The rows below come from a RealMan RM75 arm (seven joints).
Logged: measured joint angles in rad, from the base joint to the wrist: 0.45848, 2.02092, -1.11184, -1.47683, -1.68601, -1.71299, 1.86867; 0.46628, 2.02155, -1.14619, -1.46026, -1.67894, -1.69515, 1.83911; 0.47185, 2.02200, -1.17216, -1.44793, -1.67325, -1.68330, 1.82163; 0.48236, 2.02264, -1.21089, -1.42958, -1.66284, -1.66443, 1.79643; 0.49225, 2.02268, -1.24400, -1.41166, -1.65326, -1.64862, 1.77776; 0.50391, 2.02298, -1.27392, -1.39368, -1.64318, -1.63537, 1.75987; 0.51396, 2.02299, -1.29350, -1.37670, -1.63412, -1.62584, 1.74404; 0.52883, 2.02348, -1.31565, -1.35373, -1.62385, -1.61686, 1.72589
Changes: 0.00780, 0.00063, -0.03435, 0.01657, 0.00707, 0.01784, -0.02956; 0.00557, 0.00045, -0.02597, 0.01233, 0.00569, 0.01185, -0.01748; 0.01051, 0.00064, -0.03873, 0.01835, 0.01041, 0.01887, -0.02520; 0.00989, 0.00004, -0.03311, 0.01792, 0.00958, 0.01581, -0.01867; 0.01166, 0.00030, -0.02992, 0.01798, 0.01008, 0.01325, -0.01789; 0.01005, 0.00001, -0.01958, 0.01698, 0.00906, 0.00953, -0.01583; 0.01487, 0.00049, -0.02215, 0.02297, 0.01027, 0.00898, -0.01815
